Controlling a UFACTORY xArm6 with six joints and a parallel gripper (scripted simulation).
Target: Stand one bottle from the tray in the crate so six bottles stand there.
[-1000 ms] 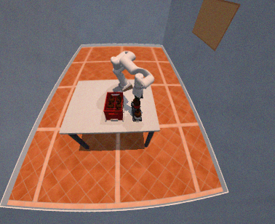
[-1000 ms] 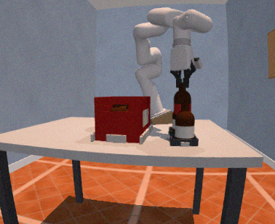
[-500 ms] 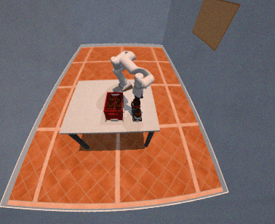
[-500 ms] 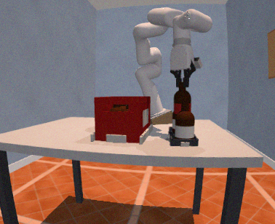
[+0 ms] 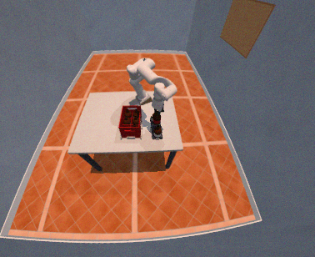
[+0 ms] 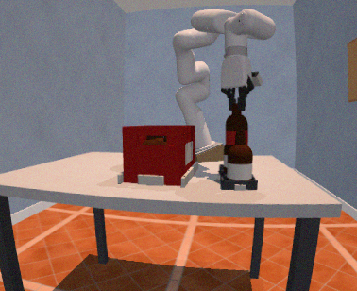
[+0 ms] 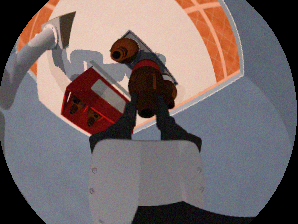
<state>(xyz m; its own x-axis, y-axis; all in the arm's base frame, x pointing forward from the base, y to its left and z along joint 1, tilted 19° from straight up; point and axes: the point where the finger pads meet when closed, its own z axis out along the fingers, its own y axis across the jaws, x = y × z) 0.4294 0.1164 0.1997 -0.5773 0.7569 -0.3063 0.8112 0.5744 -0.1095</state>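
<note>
Right now the brown bottle is 7 cm below my hand. Round my hand: red crate (7 cm behind, 24 cm to the right, 16 cm below); then tray (23 cm below).
</note>
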